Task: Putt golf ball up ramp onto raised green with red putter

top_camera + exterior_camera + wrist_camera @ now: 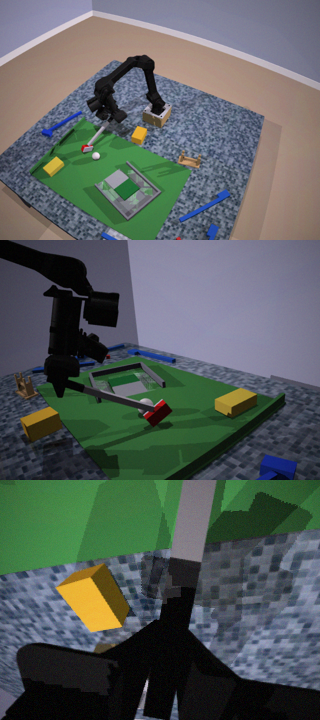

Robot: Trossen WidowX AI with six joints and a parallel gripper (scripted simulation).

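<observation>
Right now the red putter is 110 mm ahead of my gripper tip, 40 mm below it and 20 mm to the right of it. The rest, counted from my gripper tip: green felt: 240 mm ahead, 150 mm to the left, 130 mm below; then low green rail: 290 mm ahead, 200 mm to the right, 120 mm below; then white golf ball: 210 mm ahead, 110 mm below, 30 mm to the left.
</observation>
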